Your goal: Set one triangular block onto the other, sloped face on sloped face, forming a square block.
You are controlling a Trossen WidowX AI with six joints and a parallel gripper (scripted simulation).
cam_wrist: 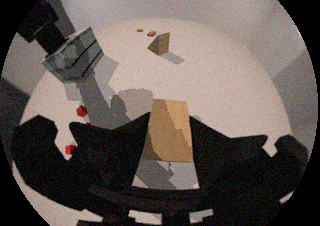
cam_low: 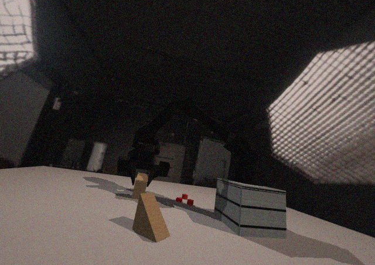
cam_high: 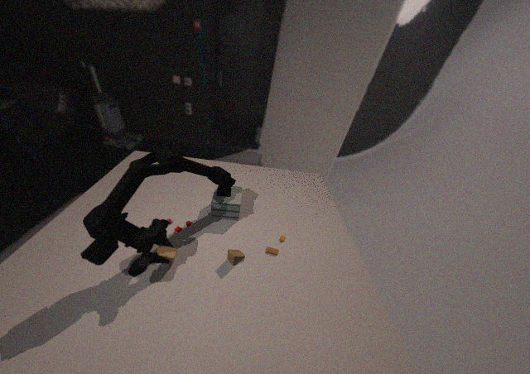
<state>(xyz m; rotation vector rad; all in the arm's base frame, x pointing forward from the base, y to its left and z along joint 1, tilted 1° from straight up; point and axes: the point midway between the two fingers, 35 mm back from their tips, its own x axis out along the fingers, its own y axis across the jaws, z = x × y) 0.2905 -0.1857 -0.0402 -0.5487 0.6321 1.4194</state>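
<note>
My gripper tip is now 1 cm below the tan triangular block. From my gripper tip the other things lie so: small orange piece (11 cm behind, 44 cm to the left, 4 cm below).
</note>
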